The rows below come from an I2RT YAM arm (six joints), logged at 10 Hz.
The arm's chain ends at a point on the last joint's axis. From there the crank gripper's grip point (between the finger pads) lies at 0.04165 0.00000 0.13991 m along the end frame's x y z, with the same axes.
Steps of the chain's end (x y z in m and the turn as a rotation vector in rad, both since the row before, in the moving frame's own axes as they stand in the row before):
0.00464, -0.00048, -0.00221, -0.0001, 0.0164, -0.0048
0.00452, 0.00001, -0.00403, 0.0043, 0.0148, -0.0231
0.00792, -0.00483, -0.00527, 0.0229, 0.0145, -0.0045
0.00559, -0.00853, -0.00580, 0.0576, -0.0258, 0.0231
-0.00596, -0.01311, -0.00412, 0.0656, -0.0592, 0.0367
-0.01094, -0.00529, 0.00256, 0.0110, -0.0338, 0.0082
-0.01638, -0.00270, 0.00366, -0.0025, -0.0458, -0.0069
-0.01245, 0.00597, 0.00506, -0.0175, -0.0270, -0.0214
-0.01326, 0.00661, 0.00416, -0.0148, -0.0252, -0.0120
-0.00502, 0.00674, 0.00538, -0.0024, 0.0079, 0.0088
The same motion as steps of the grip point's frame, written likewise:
0.00693, -0.00067, -0.00291, -0.0001, 0.0164, -0.0048
0.00657, -0.00158, -0.00467, 0.0043, 0.0148, -0.0231
0.00994, -0.00822, -0.00593, 0.0229, 0.0145, -0.0045
0.00205, -0.01569, -0.00498, 0.0576, -0.0258, 0.0231
-0.01416, -0.02098, -0.00215, 0.0656, -0.0592, 0.0367
-0.01569, -0.00651, 0.00388, 0.0110, -0.0338, 0.0082
-0.02283, -0.00261, 0.00542, -0.0025, -0.0458, -0.0069
-0.01623, 0.00758, 0.00612, -0.0175, -0.0270, -0.0214
-0.01679, 0.00821, 0.00515, -0.0148, -0.0252, -0.0120
-0.00392, 0.00745, 0.00505, -0.0024, 0.0079, 0.0088

